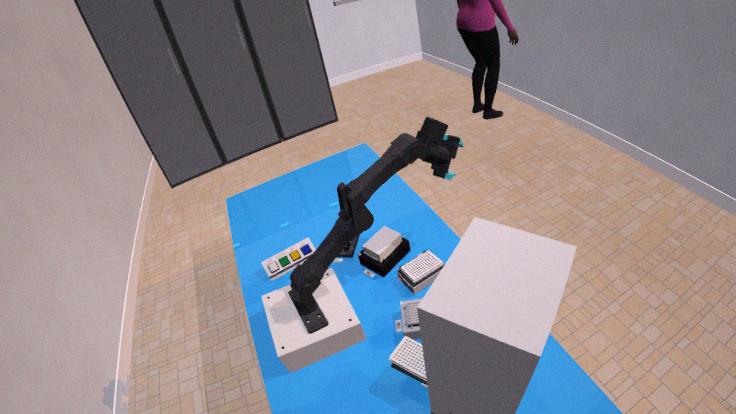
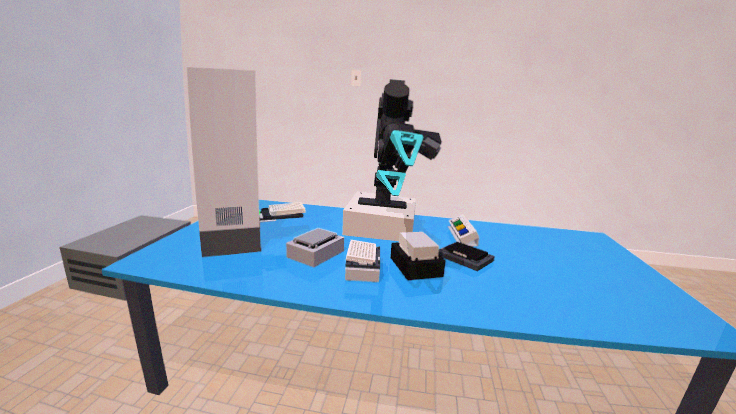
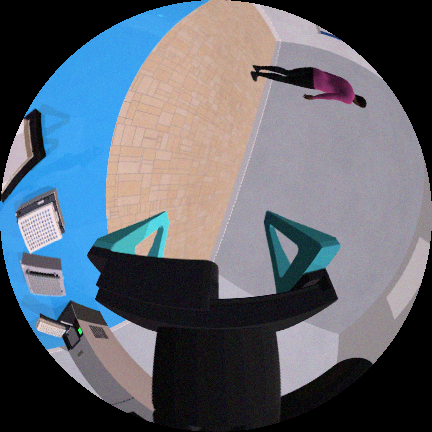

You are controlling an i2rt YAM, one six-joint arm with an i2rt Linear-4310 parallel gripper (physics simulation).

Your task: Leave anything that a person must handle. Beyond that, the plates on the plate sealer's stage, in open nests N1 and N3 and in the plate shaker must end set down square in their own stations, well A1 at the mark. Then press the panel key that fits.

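My gripper (image 1: 456, 159) (image 2: 401, 167) (image 3: 215, 216) is open and empty, high above the table and well away from the plates. A white welled plate (image 1: 409, 356) (image 2: 286, 209) (image 3: 51, 327) lies on the stage of the tall sealer (image 1: 483, 329) (image 2: 223, 149) (image 3: 102, 345). Another white plate (image 1: 422, 264) (image 2: 362, 251) (image 3: 40, 230) sits on a low device with a red light. A grey station (image 1: 410, 325) (image 2: 314, 250) (image 3: 43, 281) stands between them. A white block (image 1: 382, 243) (image 2: 419, 245) tops a black base. The panel (image 1: 289, 258) (image 2: 469, 233) has white, green, yellow and blue keys. Station labels and A1 marks are unreadable.
A flat black device (image 1: 347, 248) (image 2: 467, 255) is beside the black base. The arm stands on a white base block (image 1: 329, 329) (image 2: 378, 222). A person (image 1: 483, 46) (image 3: 325, 84) in magenta stands off the table, near the grey wall. A grey cabinet (image 2: 120, 247) stands beyond the table.
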